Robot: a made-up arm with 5 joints.
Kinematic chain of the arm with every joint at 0, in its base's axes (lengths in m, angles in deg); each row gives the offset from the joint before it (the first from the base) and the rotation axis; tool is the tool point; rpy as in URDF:
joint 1: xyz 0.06 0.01 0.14 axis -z
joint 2: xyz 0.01 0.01 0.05 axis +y
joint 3: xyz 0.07 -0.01 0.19 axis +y
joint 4: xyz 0.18 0 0.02 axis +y
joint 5: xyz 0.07 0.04 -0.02 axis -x
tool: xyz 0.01 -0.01 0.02 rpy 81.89 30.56 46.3
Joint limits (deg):
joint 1: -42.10..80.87
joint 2: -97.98..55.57
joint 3: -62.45..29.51
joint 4: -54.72..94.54
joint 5: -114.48..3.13
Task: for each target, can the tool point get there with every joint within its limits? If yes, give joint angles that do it. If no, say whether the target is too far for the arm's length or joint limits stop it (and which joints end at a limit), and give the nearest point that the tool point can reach.
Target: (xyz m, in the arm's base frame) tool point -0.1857 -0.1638 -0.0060
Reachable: no: joint limits stop it (at a limit: joint 2, joint 3, joint 4, joint 5) | nearest point -0.2914 -0.2386 0.2279 | short by 0.267 m
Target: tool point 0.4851 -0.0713 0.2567
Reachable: yes | joints 14.21 35.74 -24.46 9.47 -13.65
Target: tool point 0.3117 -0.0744 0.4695
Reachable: yes | joints 22.54 -18.66 3.94 -3.57 -47.24
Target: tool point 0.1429 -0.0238 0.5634
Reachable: yes | joints 35.70 -50.36 7.17 -23.12 -94.95
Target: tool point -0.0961 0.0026 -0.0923
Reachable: no: joint limits stop it (at a limit: joint 1, joint 2, joint 3) | nearest point 0.1059 -0.1535 0.0186 | short by 0.278 m
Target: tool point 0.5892 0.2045 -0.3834
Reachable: no: too far | nearest point 0.3800 0.1276 0.0057 | short by 0.448 m
